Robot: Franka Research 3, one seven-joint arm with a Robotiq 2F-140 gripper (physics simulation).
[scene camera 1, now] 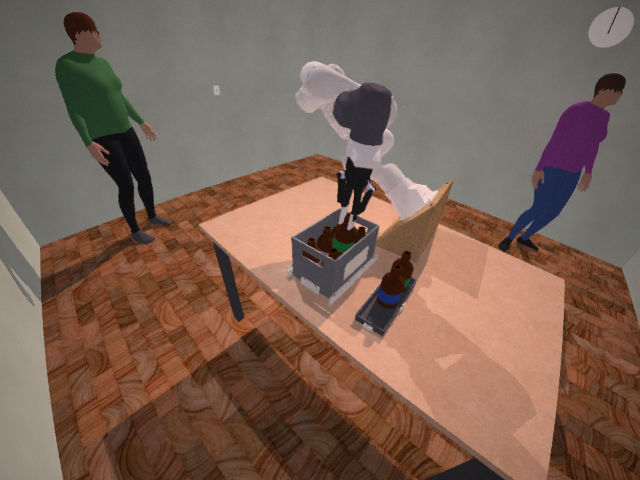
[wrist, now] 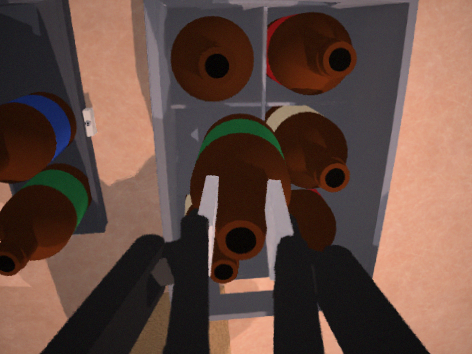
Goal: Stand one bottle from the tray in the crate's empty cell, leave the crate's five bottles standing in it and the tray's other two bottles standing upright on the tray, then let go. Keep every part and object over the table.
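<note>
My gripper (scene camera 1: 347, 223) (wrist: 241, 197) is shut on the neck of a brown bottle with a green band (scene camera 1: 342, 244) (wrist: 240, 165). The bottle is roughly upright, its lower part inside the grey crate (scene camera 1: 323, 281) (wrist: 156, 90), at the middle-left cell in the wrist view. Its base is hidden. Five bottles stand around it: two at the top (wrist: 212, 52) (wrist: 307, 52), a cream-banded one (wrist: 315, 142), one at lower right (wrist: 316, 220) and a mostly hidden one (wrist: 223, 270). The dark tray (scene camera 1: 369, 314) (wrist: 30, 45) holds an upright blue-banded bottle (scene camera 1: 390, 289) (wrist: 25, 145) and an upright green-banded bottle (scene camera 1: 405, 268) (wrist: 45, 215).
The crate and tray are apart on the table (scene camera 1: 480, 330) (wrist: 117, 200). A tan slanted board (scene camera 1: 421, 229) stands behind them beside the arm's base. The crate's walls and neighbouring bottles closely surround the held bottle. The table's near edge runs in front of the crate and tray.
</note>
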